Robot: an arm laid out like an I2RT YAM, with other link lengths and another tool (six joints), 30 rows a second.
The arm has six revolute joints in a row. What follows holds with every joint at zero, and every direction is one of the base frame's.
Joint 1 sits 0.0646 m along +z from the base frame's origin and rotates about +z.
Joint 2 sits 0.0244 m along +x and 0.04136 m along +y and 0.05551 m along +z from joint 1 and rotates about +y.
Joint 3 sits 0.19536 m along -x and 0.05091 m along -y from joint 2 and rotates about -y.
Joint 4 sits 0.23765 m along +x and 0.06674 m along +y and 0.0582 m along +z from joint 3 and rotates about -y.
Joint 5 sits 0.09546 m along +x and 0.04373 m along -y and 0.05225 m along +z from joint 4 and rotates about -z.
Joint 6 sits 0.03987 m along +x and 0.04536 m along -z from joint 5 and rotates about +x.
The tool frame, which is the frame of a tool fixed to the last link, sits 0.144 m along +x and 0.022 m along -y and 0.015 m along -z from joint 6; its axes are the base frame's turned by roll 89, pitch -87.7 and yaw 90 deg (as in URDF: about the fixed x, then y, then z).
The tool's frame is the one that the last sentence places.
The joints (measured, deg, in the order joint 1, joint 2, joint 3, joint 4, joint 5, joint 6), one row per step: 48.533, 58.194, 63.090, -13.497, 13.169, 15.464; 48.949, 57.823, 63.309, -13.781, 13.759, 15.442; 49.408, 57.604, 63.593, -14.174, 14.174, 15.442; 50.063, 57.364, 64.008, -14.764, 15.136, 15.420; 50.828, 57.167, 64.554, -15.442, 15.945, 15.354; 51.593, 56.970, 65.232, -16.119, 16.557, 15.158; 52.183, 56.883, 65.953, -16.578, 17.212, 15.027; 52.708, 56.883, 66.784, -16.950, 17.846, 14.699; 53.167, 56.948, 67.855, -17.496, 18.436, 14.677; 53.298, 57.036, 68.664, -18.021, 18.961, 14.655; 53.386, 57.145, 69.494, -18.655, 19.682, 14.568; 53.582, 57.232, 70.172, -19.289, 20.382, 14.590; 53.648, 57.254, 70.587, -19.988, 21.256, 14.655; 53.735, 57.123, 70.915, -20.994, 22.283, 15.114; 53.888, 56.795, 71.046, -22.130, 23.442, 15.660; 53.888, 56.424, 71.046, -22.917, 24.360, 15.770
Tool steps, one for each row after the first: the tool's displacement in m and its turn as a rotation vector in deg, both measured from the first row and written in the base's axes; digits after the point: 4 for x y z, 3 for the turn. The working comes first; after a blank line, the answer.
Tool pose at each row, in the base's axes (x y z in m, rotation vector in deg; the steps are taken from these numbers as rounded here): 0.3112, 0.2839, 0.3107, -115.763, -23.745, -93.871; 0.3090, 0.2833, 0.3139, -115.528, -23.550, -94.253; 0.3066, 0.2836, 0.3161, -115.384, -23.597, -94.344; 0.3039, 0.2832, 0.3187, -115.460, -23.427, -94.697; 0.3003, 0.2837, 0.3218, -115.404, -23.530, -94.900; 0.2965, 0.2846, 0.3260, -115.124, -23.863, -95.118; 0.2938, 0.2848, 0.3307, -114.794, -23.847, -95.514; 0.2917, 0.2848, 0.3363, -114.393, -23.931, -96.112; 0.2896, 0.2845, 0.3425, -113.976, -23.656, -96.521; 0.2893, 0.2829, 0.3465, -113.969, -23.263, -96.933; 0.2894, 0.2805, 0.3500, -114.201, -22.789, -97.489; 0.2889, 0.2788, 0.3523, -114.488, -22.387, -97.828; 0.2894, 0.2759, 0.3526, -115.192, -21.813, -98.204; 0.2893, 0.2722, 0.3517, -116.154, -20.843, -98.314; 0.2887, 0.2678, 0.3498, -117.255, -19.803, -98.372; 0.2886, 0.2634, 0.3489, -118.102, -19.140, -98.755

-0.0022, -0.0006, 0.0032, 0.155, -0.280, -0.165; -0.0046, -0.0003, 0.0054, 0.200, -0.396, -0.116; -0.0073, -0.0007, 0.0080, 0.142, -0.556, -0.410; -0.0109, -0.0002, 0.0111, 0.067, -0.723, -0.436; -0.0147, 0.0007, 0.0153, 0.011, -1.024, -0.251; -0.0174, 0.0009, 0.0200, 0.125, -1.382, -0.294; -0.0195, 0.0009, 0.0256, 0.174, -1.911, -0.359; -0.0216, 0.0006, 0.0318, 0.479, -2.256, -0.488; -0.0219, -0.0010, 0.0358, 0.576, -2.434, -0.877; -0.0218, -0.0034, 0.0393, 0.515, -2.602, -1.494; -0.0223, -0.0051, 0.0416, 0.441, -2.629, -1.995; -0.0218, -0.0080, 0.0419, 0.170, -2.500, -2.799; -0.0219, -0.0117, 0.0410, 0.011, -2.041, -3.781; -0.0225, -0.0161, 0.0391, -0.197, -1.492, -4.839; -0.0226, -0.0205, 0.0382, -0.535, -1.310, -5.757
